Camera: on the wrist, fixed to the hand. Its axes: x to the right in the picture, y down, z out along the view.
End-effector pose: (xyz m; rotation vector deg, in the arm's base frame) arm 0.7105 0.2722 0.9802 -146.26 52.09 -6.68
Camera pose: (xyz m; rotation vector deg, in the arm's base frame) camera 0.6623 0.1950 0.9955 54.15 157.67 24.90
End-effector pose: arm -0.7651 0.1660 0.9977 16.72 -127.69 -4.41
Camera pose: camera -0.7436 0.2394 1.0493 -147.11 -21.18 85.90
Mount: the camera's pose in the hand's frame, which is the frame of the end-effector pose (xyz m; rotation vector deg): 0.0092 0.0754 -0.0524 12.84 7.77 176.39
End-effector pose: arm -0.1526 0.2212 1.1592 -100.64 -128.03 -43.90
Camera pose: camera -0.0919 0.2144 1.2284 -111.92 83.26 17.98
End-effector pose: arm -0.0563 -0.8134 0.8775 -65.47 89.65 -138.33
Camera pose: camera -0.1198 -0.8136 0.8105 65.53 40.23 -6.21
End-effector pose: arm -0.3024 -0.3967 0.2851 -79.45 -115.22 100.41
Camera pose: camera -0.2345 -0.3605 0.2343 96.00 -66.94 -15.23
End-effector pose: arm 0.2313 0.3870 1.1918 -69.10 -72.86 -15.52
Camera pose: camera 0.3203 0.3806 1.1682 -82.81 84.98 103.25
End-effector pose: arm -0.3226 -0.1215 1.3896 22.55 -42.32 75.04
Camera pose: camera -0.3804 -0.0629 1.3478 40.58 14.99 -101.93
